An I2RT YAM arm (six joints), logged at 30 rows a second.
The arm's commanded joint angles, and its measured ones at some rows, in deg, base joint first. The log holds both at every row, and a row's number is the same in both.
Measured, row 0:
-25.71 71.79 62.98 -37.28 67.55 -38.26
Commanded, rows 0 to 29:
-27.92 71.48 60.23 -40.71 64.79 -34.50
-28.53 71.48 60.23 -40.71 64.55 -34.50
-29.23 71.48 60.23 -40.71 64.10 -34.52
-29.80 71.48 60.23 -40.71 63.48 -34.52
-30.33 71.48 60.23 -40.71 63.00 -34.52
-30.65 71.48 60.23 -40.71 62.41 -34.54
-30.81 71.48 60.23 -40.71 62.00 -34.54
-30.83 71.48 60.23 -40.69 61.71 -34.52
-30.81 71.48 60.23 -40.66 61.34 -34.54
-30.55 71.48 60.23 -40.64 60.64 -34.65
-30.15 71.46 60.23 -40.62 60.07 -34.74
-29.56 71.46 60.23 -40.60 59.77 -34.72
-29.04 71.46 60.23 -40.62 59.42 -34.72
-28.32 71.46 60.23 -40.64 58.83 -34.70
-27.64 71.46 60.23 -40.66 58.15 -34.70
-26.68 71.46 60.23 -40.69 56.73 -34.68
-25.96 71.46 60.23 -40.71 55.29 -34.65
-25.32 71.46 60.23 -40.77 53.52 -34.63
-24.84 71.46 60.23 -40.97 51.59 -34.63
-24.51 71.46 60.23 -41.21 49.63 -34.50
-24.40 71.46 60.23 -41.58 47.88 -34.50
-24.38 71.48 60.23 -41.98 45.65 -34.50
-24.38 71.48 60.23 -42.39 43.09 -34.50
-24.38 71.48 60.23 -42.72 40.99 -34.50
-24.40 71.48 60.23 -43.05 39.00 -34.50
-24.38 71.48 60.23 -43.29 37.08 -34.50
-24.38 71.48 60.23 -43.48 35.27 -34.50
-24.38 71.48 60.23 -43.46 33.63 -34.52
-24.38 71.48 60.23 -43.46 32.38 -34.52
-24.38 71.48 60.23 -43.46 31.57 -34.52
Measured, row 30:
-24.56 71.68 60.36 -43.35 39.33 -34.89
